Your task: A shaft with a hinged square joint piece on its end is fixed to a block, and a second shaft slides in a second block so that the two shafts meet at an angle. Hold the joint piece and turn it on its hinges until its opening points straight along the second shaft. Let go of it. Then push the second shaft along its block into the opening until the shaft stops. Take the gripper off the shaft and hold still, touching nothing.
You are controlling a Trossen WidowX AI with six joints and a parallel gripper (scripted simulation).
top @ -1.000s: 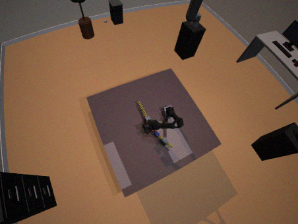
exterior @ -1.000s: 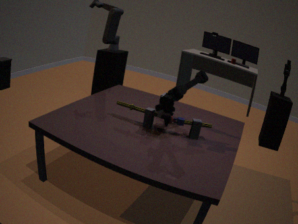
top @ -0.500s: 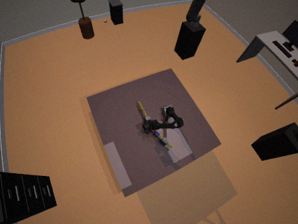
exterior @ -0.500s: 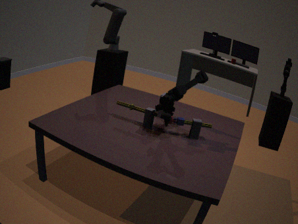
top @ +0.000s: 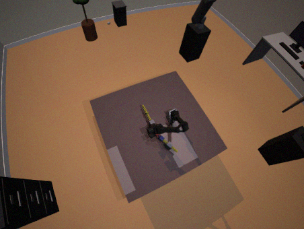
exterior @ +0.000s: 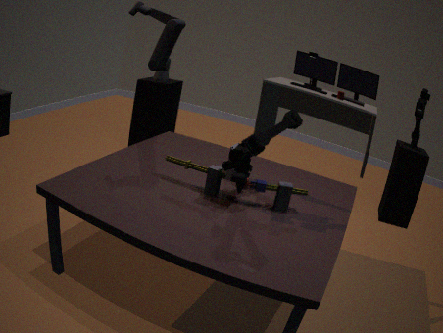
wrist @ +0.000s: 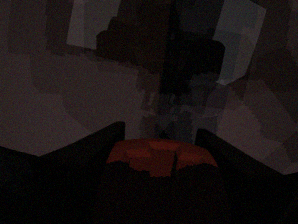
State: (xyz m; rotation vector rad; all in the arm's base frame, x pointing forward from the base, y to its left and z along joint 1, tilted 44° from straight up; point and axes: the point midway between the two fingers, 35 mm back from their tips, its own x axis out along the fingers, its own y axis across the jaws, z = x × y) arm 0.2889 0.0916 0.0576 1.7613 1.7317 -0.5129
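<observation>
My gripper tip is 4 cm below the red square joint piece and 1 cm to the right of it.
</observation>
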